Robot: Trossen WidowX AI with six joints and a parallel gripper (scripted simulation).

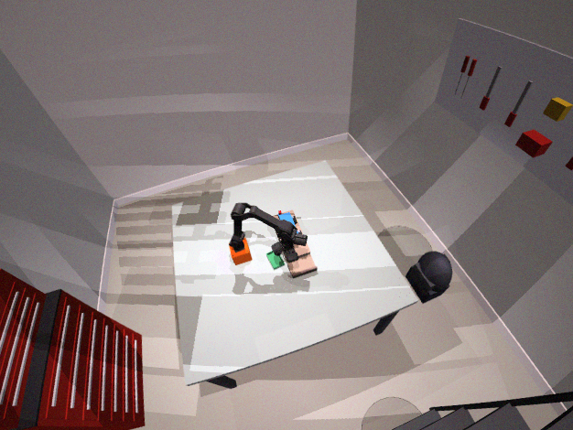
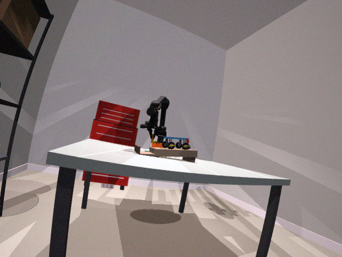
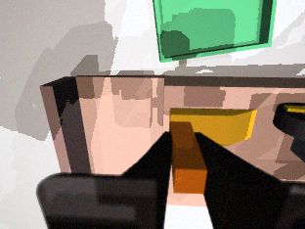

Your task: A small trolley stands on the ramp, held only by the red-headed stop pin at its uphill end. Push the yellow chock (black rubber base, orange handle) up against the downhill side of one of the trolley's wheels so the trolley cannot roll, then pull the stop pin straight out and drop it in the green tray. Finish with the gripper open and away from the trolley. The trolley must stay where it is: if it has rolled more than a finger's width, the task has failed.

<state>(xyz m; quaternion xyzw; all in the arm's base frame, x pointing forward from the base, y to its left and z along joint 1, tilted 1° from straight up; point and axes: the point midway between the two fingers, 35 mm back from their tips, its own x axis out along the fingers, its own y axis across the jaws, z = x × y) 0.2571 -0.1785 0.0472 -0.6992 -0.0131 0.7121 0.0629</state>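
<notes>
The red-headed stop pin is 270 mm to the left of my gripper tip, 60 mm ahead of it and 20 mm above it. The rest, counted from my gripper tip: blue-topped trolley 160 mm to the left, 70 mm ahead; then tan ramp 150 mm to the left, 70 mm below, 70 mm ahead; then green tray 120 mm below, 80 mm behind, 50 mm to the left.
</notes>
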